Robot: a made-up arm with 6 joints.
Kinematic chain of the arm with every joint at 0, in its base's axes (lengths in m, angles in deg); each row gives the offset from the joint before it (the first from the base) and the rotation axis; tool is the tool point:
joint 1: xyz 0 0 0.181 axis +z
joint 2: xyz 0 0.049 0 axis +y
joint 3: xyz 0 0 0.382 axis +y
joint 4: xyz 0 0 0.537 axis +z
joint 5: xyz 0 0 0 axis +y
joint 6: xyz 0 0 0.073 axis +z
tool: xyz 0 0 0
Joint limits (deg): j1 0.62..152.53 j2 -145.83..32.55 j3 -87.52..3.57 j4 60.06..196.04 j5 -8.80..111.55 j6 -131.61..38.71
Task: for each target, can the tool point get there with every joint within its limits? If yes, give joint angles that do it. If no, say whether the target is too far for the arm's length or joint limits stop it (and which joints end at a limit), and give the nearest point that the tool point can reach.
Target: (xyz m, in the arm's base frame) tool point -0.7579 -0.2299 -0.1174
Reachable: yes | joints 23.14 -75.64 -52.38 144.62 62.43 23.61
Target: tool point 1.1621 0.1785 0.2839
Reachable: no: too far | nearest point 0.8080 -0.4527 0.2814 | short by 0.724 m
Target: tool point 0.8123 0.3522 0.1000
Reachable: no: joint limits stop it (at a limit: joint 1, joint 3, joint 4) | nearest point 0.5328 -0.3101 0.0917 | short by 0.719 m
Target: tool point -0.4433 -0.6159 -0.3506
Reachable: yes | joints 60.87 -100.53 -38.50 114.12 35.20 -71.10
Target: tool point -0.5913 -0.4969 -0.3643
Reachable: yes | joints 48.91 -121.55 -6.65 90.70 73.68 -9.49
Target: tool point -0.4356 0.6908 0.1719
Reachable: no: joint limits stop it (at a limit: joint 1, joint 3) | nearest point -0.6476 0.1103 0.1673 | short by 0.618 m
